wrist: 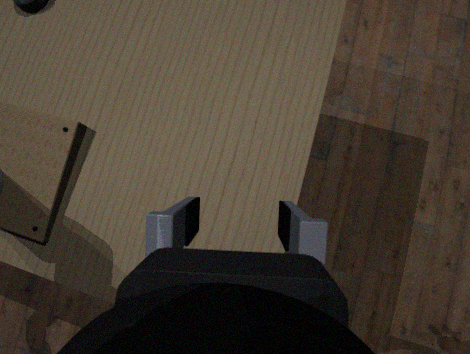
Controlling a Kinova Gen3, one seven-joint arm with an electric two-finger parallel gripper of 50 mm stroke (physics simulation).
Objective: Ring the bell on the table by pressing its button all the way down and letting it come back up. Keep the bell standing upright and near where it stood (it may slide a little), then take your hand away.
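Frame: origin at the arm's base, x ahead, y left, z up, level; centimetres.
Seen in the pictures: gripper, fingertip midpoint: (238, 215).
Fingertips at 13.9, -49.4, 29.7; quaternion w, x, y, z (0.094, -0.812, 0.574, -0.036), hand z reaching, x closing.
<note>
A point is followed by its place in that frame, as x, y, z.
A dark, rounded object (31, 4) {37.7, 10.2, -0.3} is cut off by the top left edge of the wrist view. It may be part of the bell, but too little shows to tell, and no button can be made out. My gripper (238, 215) {13.9, -49.4, 29.7} is open, its two fingers wide apart with no object between them. It hangs above the light wooden table (215, 100) {31.6, -35.2, -2.1}, near the table's edge, well away from the dark object, which lies far up and to the left in the view.
A flat wooden plate (37, 150) {10.3, -8.2, 0.4} with small dark holes and a dark edge lies on the table at the left. A shadow falls beside it. The table's edge runs down the right side, with the brown plank floor (390, 75) beyond it.
</note>
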